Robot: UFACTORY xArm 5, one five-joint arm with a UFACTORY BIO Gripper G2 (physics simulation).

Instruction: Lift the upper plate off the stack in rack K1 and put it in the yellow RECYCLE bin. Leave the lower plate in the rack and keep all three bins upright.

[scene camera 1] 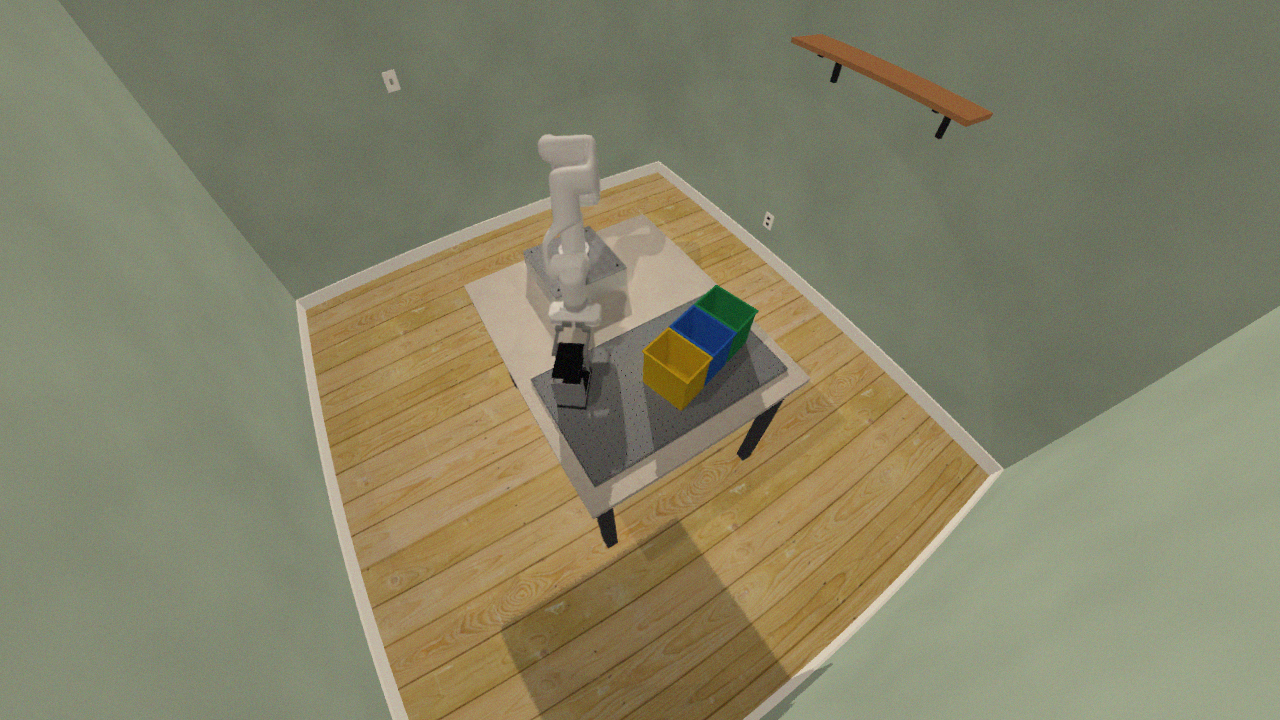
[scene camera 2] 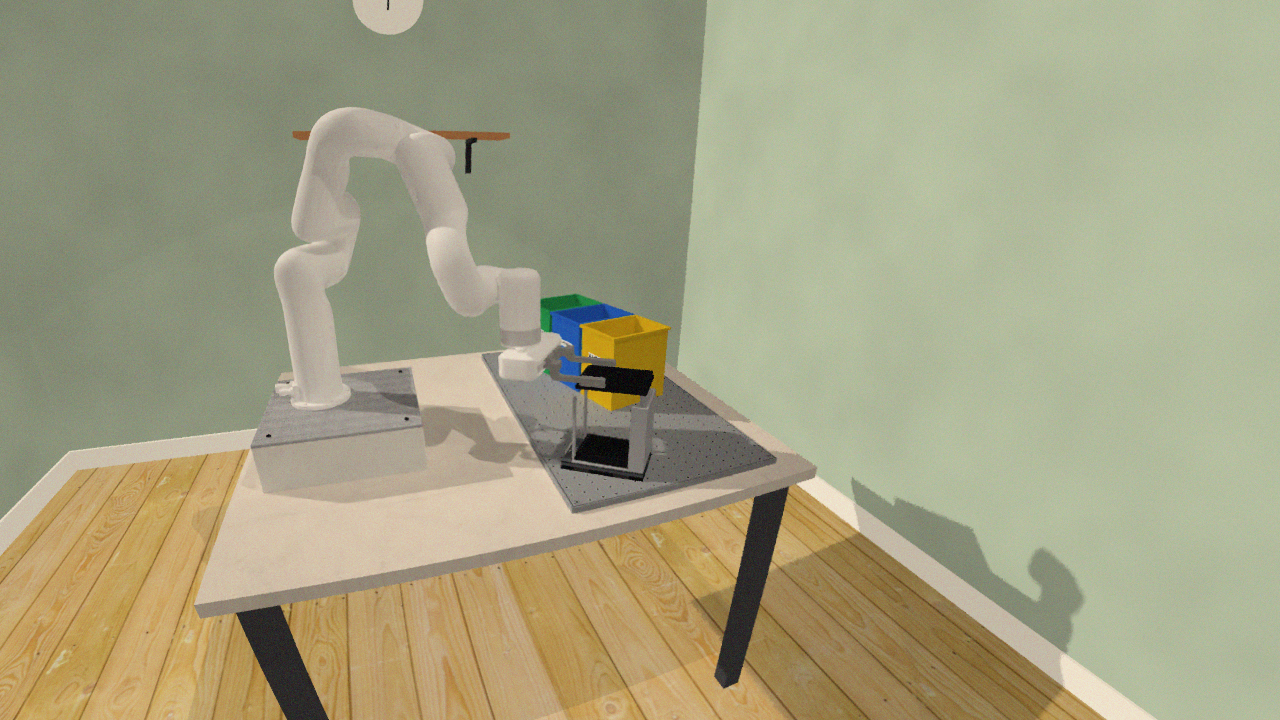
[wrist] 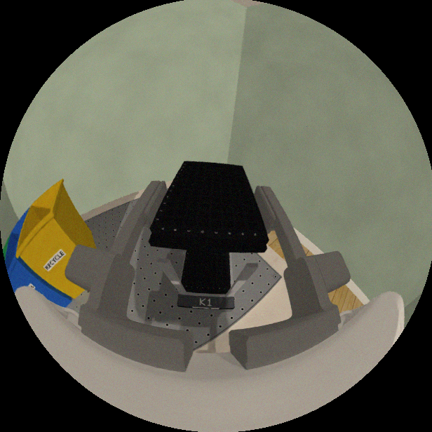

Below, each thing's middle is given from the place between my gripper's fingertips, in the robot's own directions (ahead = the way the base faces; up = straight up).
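Labels:
Blue bin (scene camera 1: 713, 337): 130 mm ahead of my hand, 410 mm to the left of it, 100 mm below it. Green bin (scene camera 1: 736, 314): 100 mm ahead of my hand, 540 mm to the left of it, 100 mm below it. My hand is 170 mm short of the yellow recycle bin (scene camera 2: 635, 342), 290 mm to the right of it and 100 mm above it. Going by their middles, of the things named here the yellow recycle bin is the nearest to my hand and the green bin the farthest from it.

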